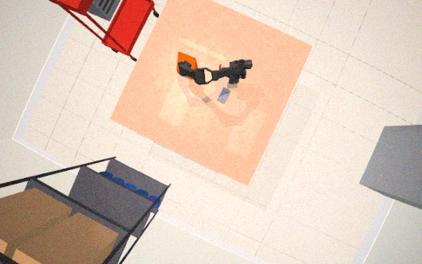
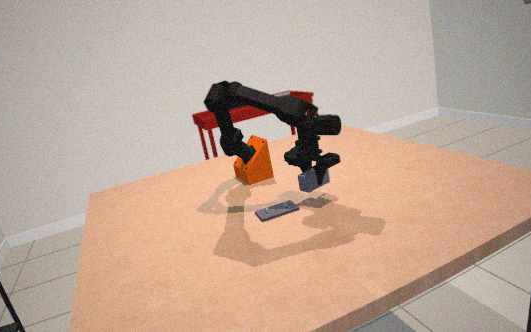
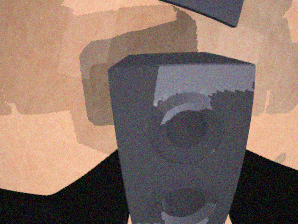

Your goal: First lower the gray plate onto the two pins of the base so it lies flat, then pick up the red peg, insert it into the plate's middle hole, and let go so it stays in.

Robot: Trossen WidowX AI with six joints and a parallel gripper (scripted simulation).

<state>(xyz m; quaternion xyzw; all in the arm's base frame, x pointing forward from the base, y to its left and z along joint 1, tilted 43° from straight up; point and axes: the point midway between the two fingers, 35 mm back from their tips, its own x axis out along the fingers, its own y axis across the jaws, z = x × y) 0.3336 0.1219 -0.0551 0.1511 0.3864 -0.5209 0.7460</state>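
Right now my gripper tip is 14 cm to the left of the base, 4 cm above it and 2 cm short of it. From my gripper tip the other things lie so: gray plate: 3 cm above; red peg: 13 cm behind, 2 cm to the left, 1 cm below.
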